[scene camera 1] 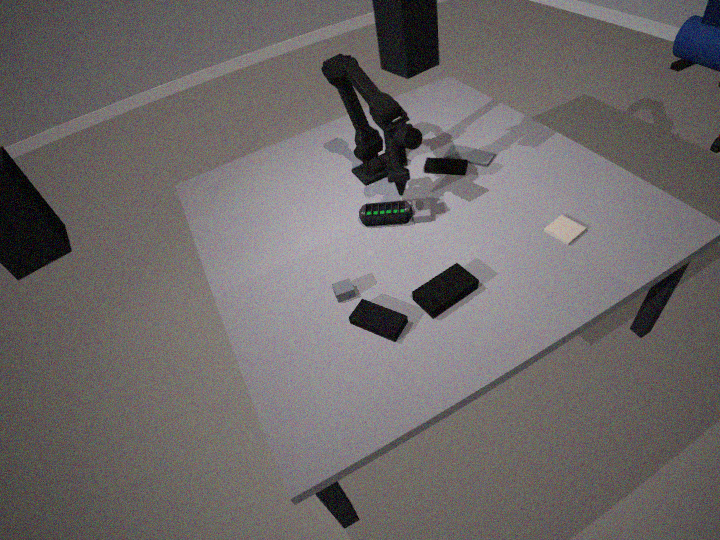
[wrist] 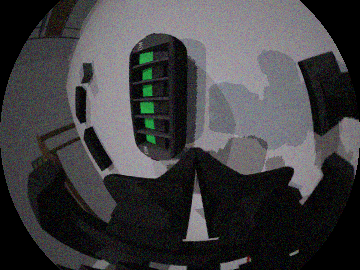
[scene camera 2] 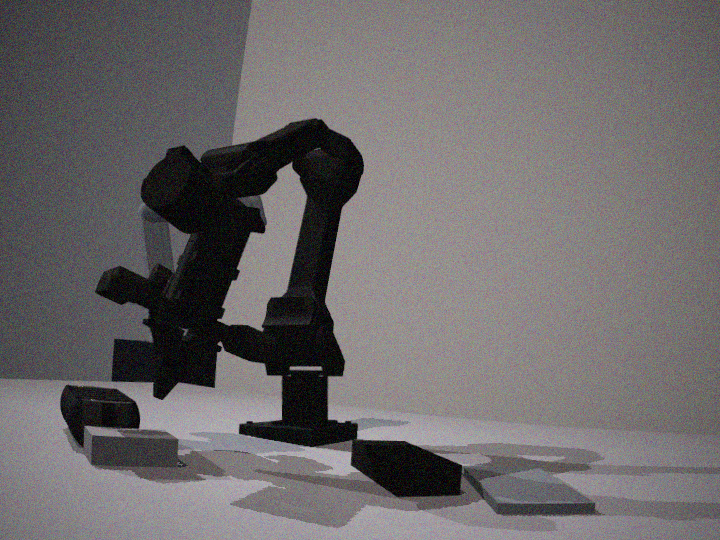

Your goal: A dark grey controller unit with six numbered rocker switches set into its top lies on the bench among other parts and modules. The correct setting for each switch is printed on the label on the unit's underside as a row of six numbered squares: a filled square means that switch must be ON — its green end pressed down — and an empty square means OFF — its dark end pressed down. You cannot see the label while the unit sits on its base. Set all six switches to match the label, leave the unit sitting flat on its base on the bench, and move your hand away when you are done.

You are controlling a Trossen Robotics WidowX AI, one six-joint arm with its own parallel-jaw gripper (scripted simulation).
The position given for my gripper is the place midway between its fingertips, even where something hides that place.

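There is a black module (scene camera 2: 404, 469) that I can see, and a cream pad (scene camera 1: 563, 229) as well. In scene camera 2 the pad is out of frame, while the wrist view does not show the pad, hidden as it is by my gripper. As for my gripper (scene camera 2: 157, 398), it is shut and holds nothing; I can see the gripper (scene camera 1: 401, 195) and, in the view from the wrist, the gripper (wrist: 195, 151) too.
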